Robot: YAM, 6 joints.
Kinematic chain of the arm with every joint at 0, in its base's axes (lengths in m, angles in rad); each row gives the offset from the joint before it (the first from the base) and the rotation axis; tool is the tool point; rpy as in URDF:
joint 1: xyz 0 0 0.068 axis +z
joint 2: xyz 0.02 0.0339 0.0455 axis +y
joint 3: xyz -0.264 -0.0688 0 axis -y
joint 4: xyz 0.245 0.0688 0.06 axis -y
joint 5: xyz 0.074 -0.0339 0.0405 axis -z
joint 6: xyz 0.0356 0 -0.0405 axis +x
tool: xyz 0 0 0 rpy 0 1.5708 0
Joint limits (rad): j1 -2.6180..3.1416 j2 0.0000..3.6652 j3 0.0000..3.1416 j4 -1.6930..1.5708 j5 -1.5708..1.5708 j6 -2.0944..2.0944
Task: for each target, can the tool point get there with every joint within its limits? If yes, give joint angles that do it. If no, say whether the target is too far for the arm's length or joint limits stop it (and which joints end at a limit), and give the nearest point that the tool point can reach.
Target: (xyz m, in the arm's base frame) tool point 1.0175 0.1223 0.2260
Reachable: no: too far | nearest point 0.6374 0.0766 0.1831 | short by 0.385 m
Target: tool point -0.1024 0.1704 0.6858
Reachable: yes | joints 2.1516 1.7479 2.4547 1.0043 0.2225 1.6566
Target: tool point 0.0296 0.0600 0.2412
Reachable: yes | joints 1.6534 0.3527 0.5196 -1.0362 1.3175 0.0003
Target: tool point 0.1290 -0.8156 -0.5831
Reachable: no: too far | nearest point 0.0792 -0.5010 -0.2715 | short by 0.446 m
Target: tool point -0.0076 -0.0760 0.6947
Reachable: yes | joints 1.0465 1.3153 2.8972 -0.4666 1.0836 1.1677
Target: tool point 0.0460 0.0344 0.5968
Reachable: yes | joints 1.1997 1.1056 2.2177 -1.1003 1.0252 -0.8867
